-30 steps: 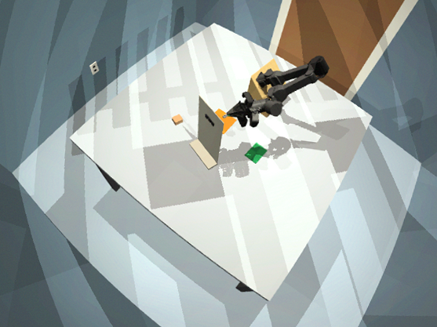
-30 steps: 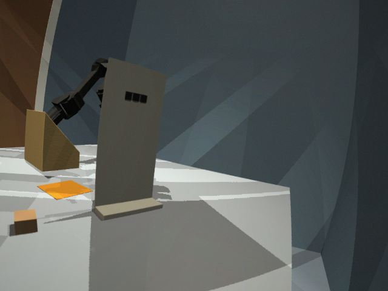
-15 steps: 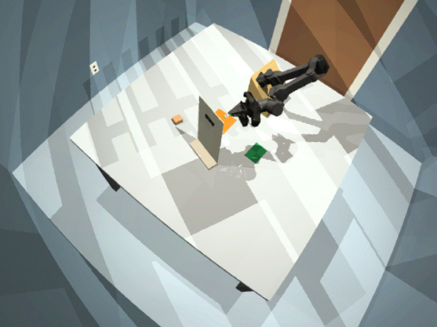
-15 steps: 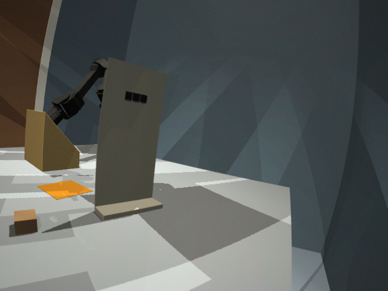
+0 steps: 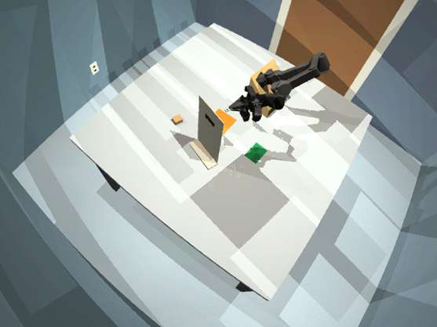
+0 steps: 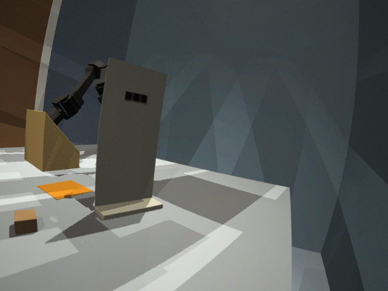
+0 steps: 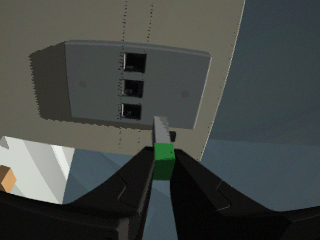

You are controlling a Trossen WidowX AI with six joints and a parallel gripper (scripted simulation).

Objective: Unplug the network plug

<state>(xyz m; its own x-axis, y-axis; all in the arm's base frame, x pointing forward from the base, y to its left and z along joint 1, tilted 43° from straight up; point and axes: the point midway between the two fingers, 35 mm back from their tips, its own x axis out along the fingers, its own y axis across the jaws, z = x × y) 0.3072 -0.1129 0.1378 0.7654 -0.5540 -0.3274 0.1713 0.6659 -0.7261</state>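
The orange square lies 300 mm below my gripper tip, 120 mm behind it and 80 mm to the right of it. The rest, counted from my gripper tip: grey panel: 140 mm below, 90 mm ahead, 50 mm to the right; network plug: 10 mm ahead.
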